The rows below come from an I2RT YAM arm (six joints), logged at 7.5 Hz.
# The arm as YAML. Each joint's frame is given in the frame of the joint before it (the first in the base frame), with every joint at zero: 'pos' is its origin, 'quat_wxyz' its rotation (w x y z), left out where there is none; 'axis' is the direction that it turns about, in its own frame. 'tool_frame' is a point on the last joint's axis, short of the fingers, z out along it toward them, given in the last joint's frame.
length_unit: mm
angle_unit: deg
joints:
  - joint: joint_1
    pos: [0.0, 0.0, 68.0]
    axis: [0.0, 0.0, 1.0]
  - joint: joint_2
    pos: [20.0, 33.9, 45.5]
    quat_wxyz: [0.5, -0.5, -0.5, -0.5]
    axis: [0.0, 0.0, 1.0]
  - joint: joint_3
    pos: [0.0, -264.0, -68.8]
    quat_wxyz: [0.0, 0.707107, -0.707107, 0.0]
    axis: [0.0, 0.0, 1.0]
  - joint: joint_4
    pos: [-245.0, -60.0, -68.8]
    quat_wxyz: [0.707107, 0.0, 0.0, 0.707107]
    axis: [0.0, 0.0, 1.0]
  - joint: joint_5
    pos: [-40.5, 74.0, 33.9]
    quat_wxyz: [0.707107, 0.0, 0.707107, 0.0]
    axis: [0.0, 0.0, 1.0]
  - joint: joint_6
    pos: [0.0, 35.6, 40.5]
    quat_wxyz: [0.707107, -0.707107, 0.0, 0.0]
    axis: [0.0, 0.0, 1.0]
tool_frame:
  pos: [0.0, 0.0, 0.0]
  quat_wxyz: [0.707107, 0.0, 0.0, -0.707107]
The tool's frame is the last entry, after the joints.
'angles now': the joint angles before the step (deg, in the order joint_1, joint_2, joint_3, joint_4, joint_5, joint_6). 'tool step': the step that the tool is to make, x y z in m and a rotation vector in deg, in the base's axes. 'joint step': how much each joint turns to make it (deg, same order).
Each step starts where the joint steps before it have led.
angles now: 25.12, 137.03, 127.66, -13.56, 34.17, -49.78
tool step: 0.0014, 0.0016, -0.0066, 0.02, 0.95, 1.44
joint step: 0.01, 0.57, -0.17, 0.01, -1.48, -0.21
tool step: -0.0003, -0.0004, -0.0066, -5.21, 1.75, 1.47
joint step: -0.01, 0.06, -1.00, -0.01, 0.28, -5.03
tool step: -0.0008, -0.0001, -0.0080, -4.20, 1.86, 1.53
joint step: 0.02, 0.00, -1.33, 0.05, -0.07, -4.01
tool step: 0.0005, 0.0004, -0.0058, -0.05, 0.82, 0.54
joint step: -0.02, 0.33, -0.43, -0.02, -0.64, 0.03
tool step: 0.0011, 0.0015, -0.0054, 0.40, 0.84, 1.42
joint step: 0.01, 0.54, 0.00, -0.05, -1.59, 0.00
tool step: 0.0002, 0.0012, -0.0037, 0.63, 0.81, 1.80
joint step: -0.01, 0.17, -0.30, 0.02, -2.03, -0.03
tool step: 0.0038, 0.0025, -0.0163, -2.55, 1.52, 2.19
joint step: 0.00, 1.81, -0.01, 0.69, -1.13, -2.84
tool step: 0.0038, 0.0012, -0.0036, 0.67, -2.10, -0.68
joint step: -0.01, 0.86, -0.08, 3.09, 0.72, 0.07
